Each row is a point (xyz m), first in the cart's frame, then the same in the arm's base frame.
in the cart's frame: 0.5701 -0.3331 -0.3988
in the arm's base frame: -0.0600 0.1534 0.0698
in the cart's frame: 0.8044 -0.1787 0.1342
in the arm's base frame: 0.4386 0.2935 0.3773
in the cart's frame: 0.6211 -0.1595 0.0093
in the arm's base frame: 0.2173 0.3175 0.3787
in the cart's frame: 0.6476 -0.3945 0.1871
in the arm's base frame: 0.3349 0.0784 0.5073
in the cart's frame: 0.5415 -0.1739 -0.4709
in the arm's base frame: -0.1210 0.3145 0.0285
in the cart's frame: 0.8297 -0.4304 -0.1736
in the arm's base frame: 0.2793 0.0483 0.1066
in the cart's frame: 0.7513 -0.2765 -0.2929
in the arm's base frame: 0.1504 0.2056 0.0547
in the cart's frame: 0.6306 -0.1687 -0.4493
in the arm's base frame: -0.0353 0.3182 -0.0043
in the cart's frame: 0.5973 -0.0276 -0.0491
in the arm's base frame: 0.1674 0.4509 0.3457
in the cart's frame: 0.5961 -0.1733 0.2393
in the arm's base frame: 0.3269 0.2990 0.5821
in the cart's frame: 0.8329 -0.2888 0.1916
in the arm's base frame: 0.4922 0.1818 0.4071
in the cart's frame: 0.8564 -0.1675 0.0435
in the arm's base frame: 0.4302 0.3061 0.2732
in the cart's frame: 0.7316 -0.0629 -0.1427
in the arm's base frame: 0.2241 0.4161 0.1920
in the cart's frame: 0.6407 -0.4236 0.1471
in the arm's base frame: 0.3059 0.0502 0.4780
